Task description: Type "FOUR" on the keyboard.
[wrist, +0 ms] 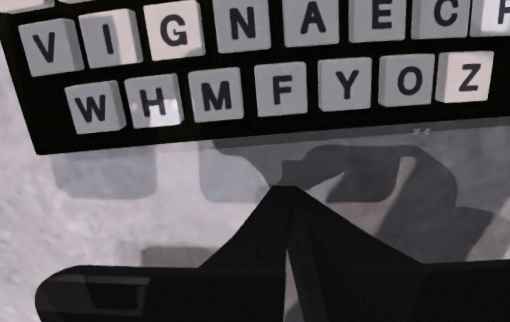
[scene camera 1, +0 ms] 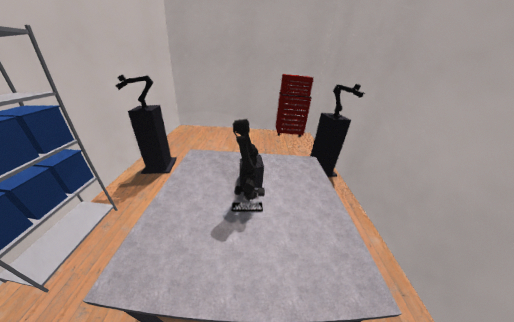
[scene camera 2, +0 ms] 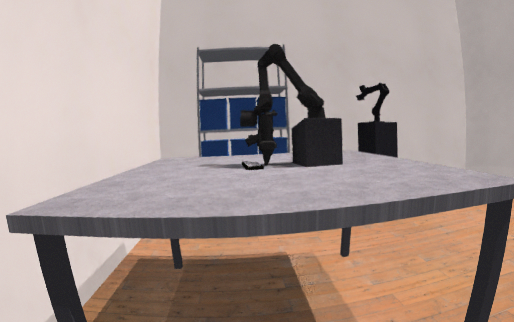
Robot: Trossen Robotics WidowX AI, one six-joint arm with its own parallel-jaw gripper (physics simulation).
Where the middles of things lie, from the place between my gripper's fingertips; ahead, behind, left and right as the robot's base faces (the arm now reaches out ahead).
Labels:
My gripper is now 60 mm short of the black keyboard (wrist: 43, 101) and 20 mm to the left of it.

